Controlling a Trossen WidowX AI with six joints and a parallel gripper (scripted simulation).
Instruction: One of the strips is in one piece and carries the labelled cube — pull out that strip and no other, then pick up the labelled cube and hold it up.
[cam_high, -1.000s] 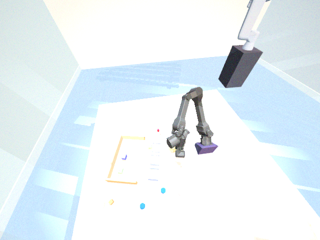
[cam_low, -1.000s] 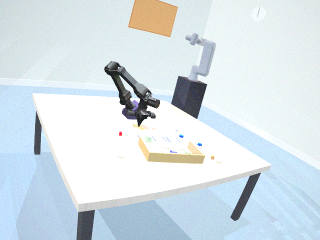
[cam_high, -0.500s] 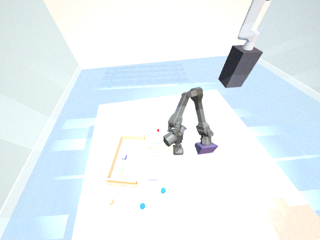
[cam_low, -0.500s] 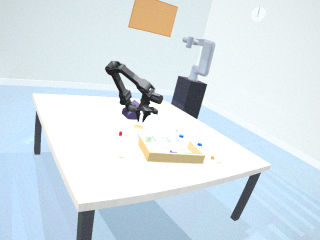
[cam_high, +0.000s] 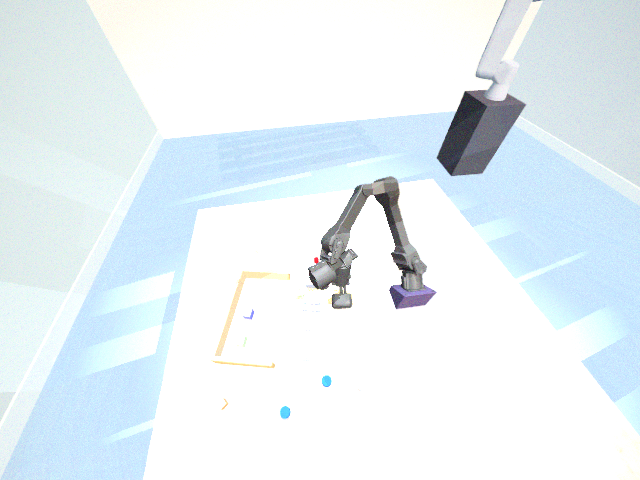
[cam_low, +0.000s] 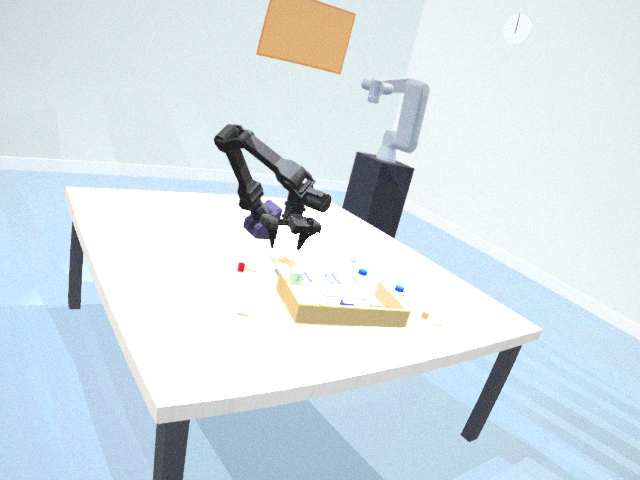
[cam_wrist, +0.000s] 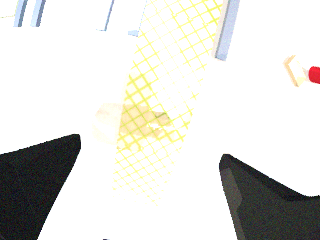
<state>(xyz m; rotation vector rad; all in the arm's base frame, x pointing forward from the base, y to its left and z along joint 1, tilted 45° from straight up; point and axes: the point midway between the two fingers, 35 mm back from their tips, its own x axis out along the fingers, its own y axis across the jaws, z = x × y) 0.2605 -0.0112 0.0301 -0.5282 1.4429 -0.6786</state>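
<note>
Now: gripper tip 4 cm above the yellow strip, 3 cm short of it and 1 cm to the left of it. Also, from my gripper tip: small red block: 17 cm to the right, 6 cm ahead, 4 cm below.
</note>
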